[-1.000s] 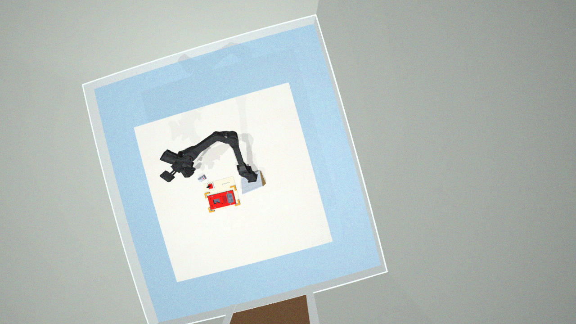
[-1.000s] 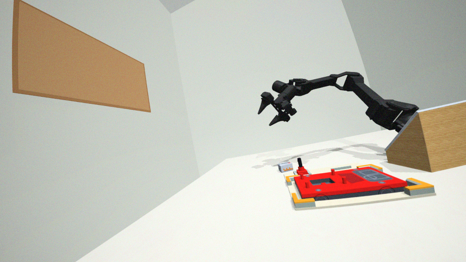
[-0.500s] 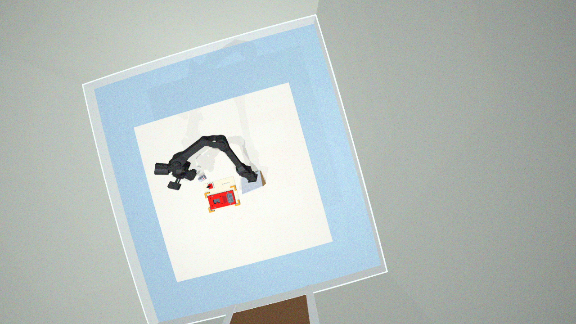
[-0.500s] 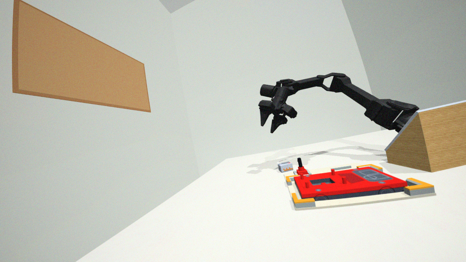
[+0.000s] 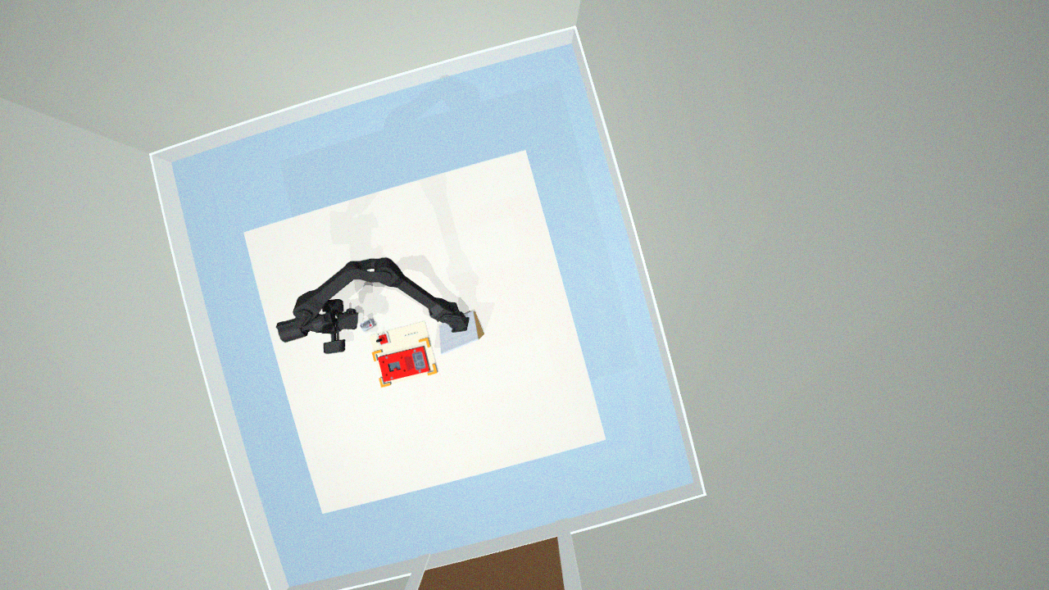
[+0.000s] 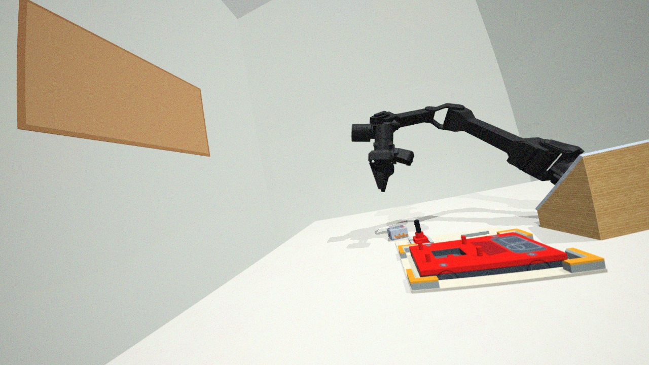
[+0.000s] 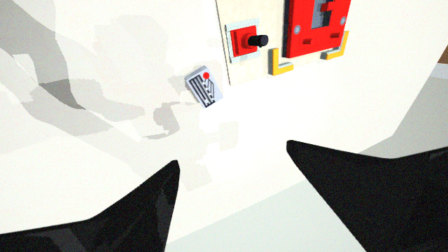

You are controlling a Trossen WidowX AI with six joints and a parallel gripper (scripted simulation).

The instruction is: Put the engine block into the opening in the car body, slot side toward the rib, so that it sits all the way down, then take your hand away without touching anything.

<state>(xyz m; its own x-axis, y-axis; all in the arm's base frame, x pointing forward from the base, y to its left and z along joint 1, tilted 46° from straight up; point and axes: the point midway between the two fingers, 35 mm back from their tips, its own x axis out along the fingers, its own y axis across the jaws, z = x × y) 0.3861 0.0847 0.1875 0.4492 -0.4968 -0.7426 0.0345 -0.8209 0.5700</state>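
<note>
Now: the engine block 13 cm below my gripper tip and 2 cm behind it.
</note>
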